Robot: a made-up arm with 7 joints.
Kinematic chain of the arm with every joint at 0, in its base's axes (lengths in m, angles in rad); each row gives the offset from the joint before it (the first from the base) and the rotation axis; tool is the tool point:
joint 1: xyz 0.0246 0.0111 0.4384 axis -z
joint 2: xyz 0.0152 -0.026 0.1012 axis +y
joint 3: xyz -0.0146 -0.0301 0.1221 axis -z
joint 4: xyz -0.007 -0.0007 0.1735 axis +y
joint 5: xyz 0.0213 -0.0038 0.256 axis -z
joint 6: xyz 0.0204 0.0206 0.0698 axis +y
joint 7: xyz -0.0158 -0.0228 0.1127 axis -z
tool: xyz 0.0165 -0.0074 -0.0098
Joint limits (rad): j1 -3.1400..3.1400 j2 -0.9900..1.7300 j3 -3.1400..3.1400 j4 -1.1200..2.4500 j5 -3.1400..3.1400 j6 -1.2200..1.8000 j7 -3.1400..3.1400
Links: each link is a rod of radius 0.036 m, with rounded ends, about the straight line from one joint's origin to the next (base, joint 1, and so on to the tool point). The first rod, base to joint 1, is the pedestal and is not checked.
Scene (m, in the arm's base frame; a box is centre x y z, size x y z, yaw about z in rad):
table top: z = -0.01
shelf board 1: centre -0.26 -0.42 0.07 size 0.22 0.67 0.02 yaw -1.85
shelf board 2: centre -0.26 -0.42 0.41 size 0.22 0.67 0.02 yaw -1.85
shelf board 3: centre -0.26 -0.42 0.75 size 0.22 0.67 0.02 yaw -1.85
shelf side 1: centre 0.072 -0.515 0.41 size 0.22 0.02 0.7 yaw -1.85
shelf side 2: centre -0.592 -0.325 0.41 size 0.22 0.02 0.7 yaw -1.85
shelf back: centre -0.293 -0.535 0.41 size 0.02 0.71 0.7 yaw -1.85
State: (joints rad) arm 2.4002 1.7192 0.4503 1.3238 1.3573 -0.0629 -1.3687
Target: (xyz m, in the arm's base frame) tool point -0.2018 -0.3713 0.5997
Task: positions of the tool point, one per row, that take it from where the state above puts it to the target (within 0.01 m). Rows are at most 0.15 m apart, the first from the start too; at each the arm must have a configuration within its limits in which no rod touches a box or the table.
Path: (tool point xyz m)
1: -0.3243 -0.0811 0.1821
2: -0.2674 -0.1409 0.2546
3: -0.2079 -0.1783 0.3401
4: -0.1452 -0.1799 0.4166
5: -0.1770 -0.2488 0.4558
6: -0.1965 -0.3145 0.5166
7: -0.2018 -0.3713 0.5997

